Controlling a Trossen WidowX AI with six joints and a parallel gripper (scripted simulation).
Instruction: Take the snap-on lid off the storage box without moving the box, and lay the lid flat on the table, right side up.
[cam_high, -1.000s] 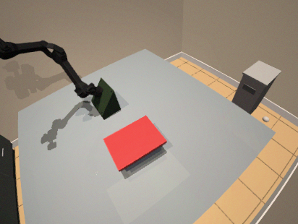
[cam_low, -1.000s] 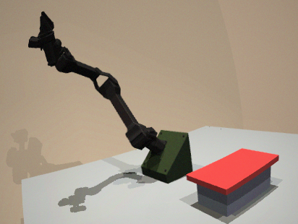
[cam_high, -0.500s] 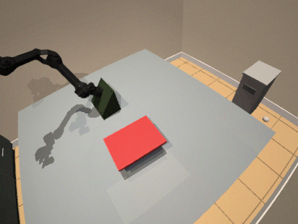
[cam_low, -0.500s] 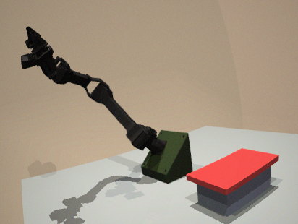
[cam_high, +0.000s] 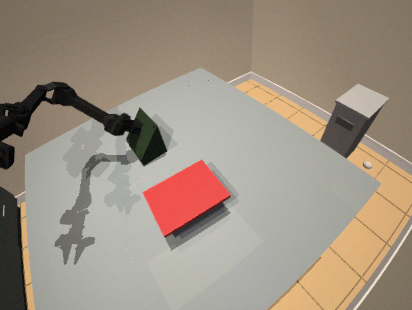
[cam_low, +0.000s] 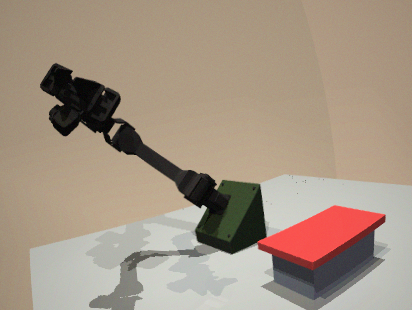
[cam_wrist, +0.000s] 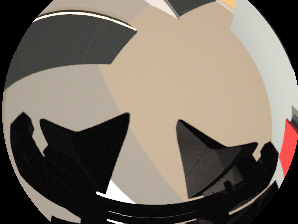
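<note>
My gripper tip is now 17 cm short of the red lid, 41 cm to the right of it and 40 cm above it. From my gripper tip the other things lie so: storage box: 17 cm ahead, 41 cm to the left, 45 cm below.
</note>
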